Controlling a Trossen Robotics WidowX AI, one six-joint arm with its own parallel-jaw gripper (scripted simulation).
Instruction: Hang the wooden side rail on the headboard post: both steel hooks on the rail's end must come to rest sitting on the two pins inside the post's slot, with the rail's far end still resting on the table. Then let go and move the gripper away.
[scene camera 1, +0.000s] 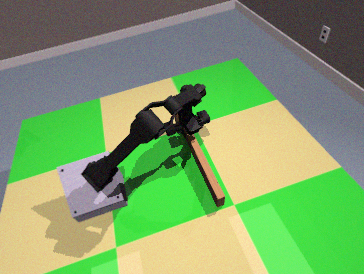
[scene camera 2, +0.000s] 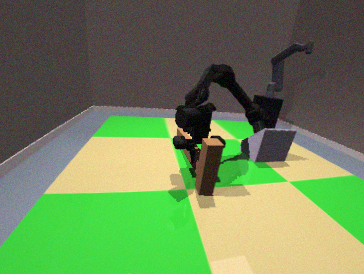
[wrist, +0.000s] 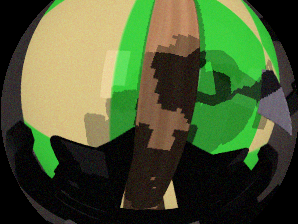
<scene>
I see my gripper and a wooden side rail.
My gripper also shows in the wrist view.
</scene>
